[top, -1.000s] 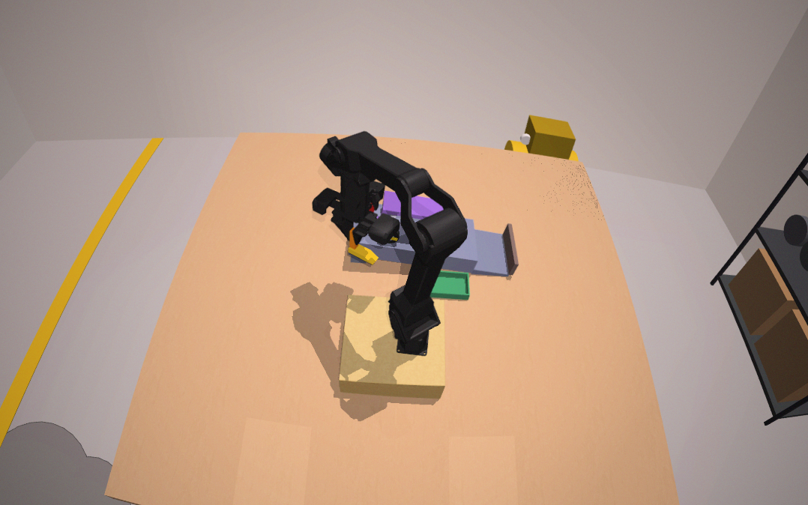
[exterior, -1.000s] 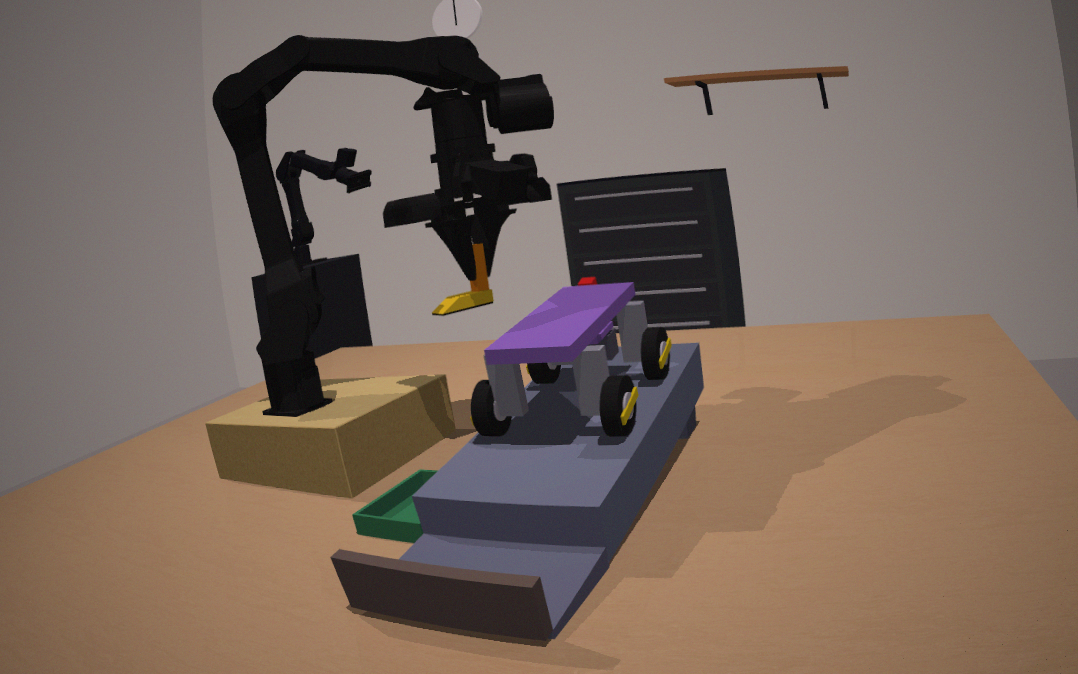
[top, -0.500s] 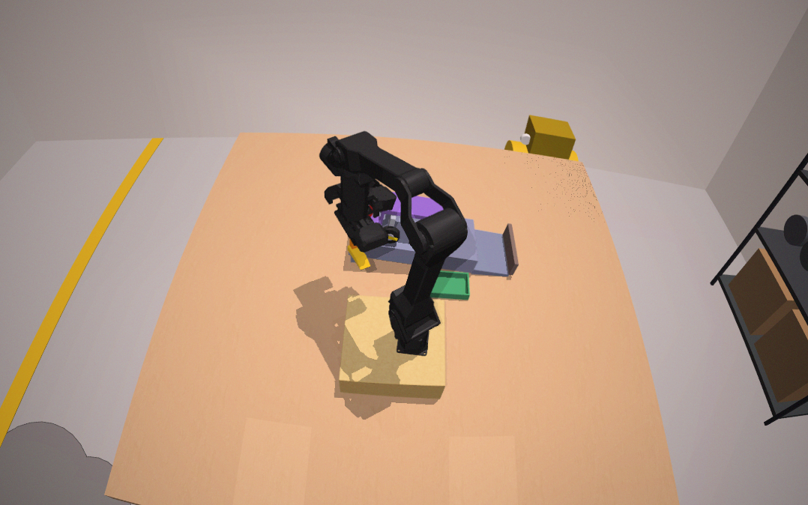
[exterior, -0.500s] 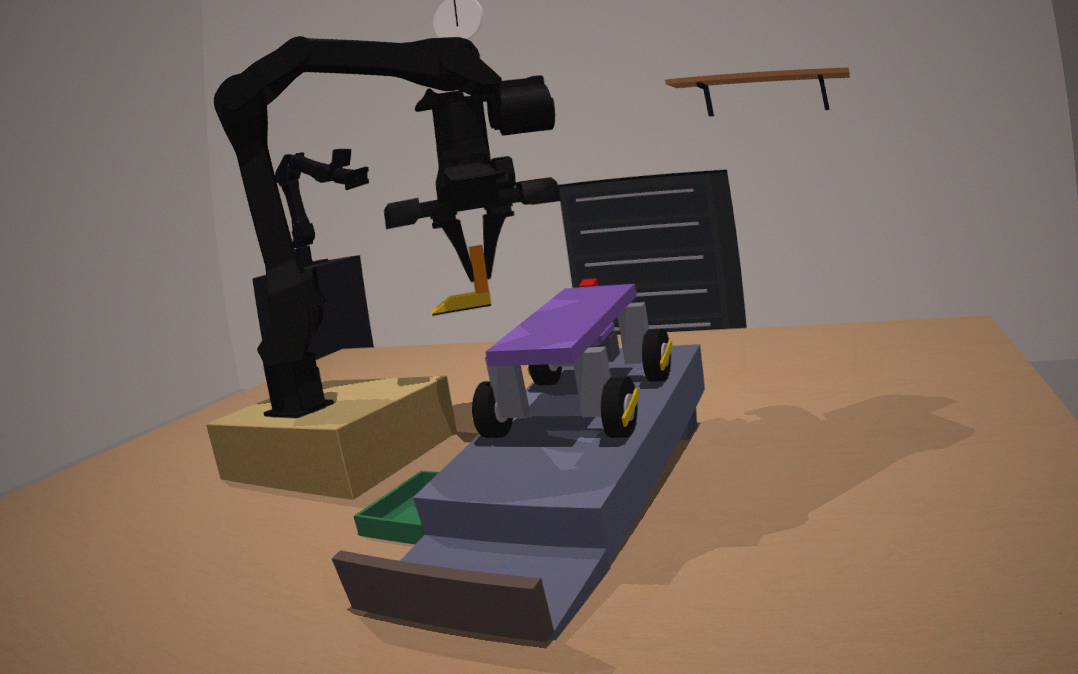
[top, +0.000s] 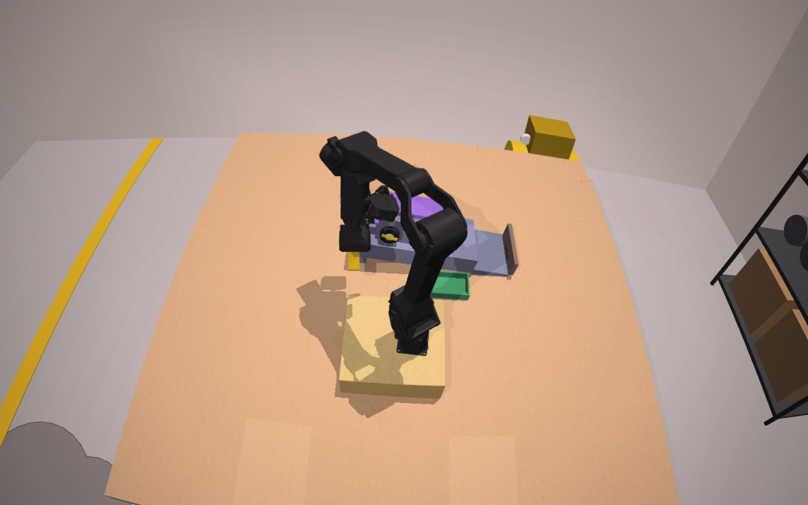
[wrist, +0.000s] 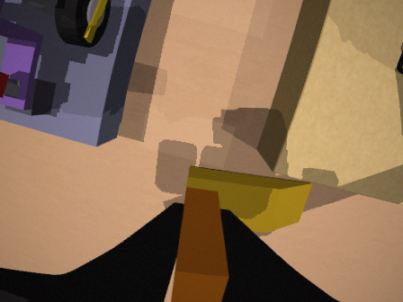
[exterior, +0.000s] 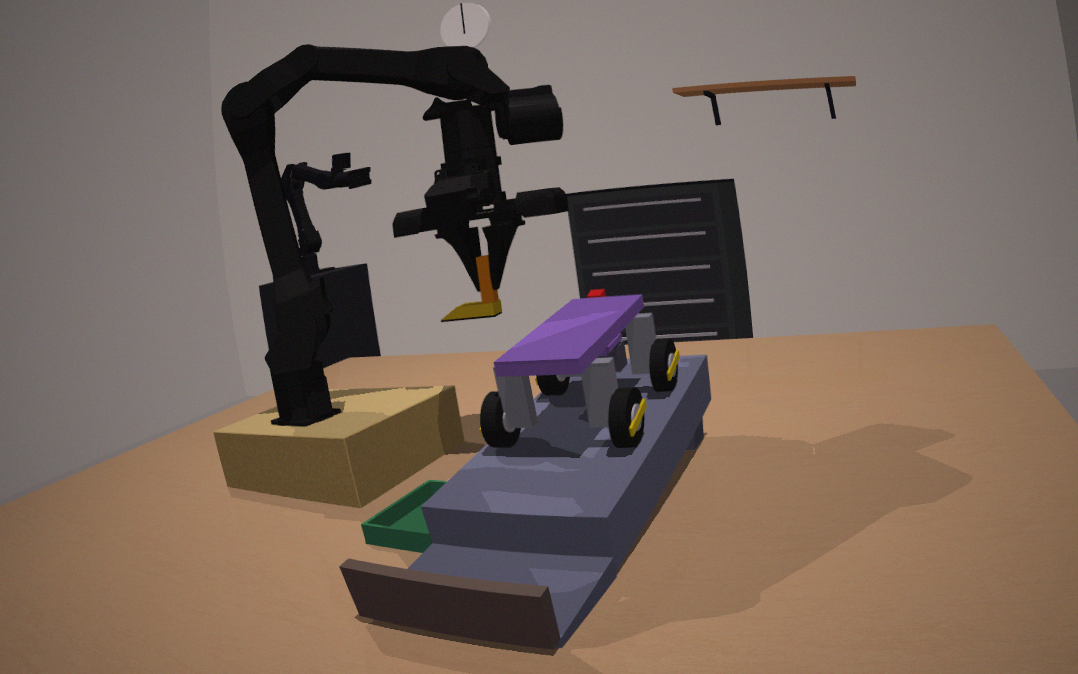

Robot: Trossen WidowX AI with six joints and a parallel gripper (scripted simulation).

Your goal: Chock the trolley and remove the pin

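Now: gripper tip 160 mm short of the trolley, 120 mm to the left of it and 60 mm above it. Round my gripper tip: red-headed stop pin (130 mm ahead, 10 mm to the right, 40 mm below); then yellow chock (20 mm behind, 10 mm below); then grey ramp (160 mm ahead, 130 mm to the right, 130 mm below).
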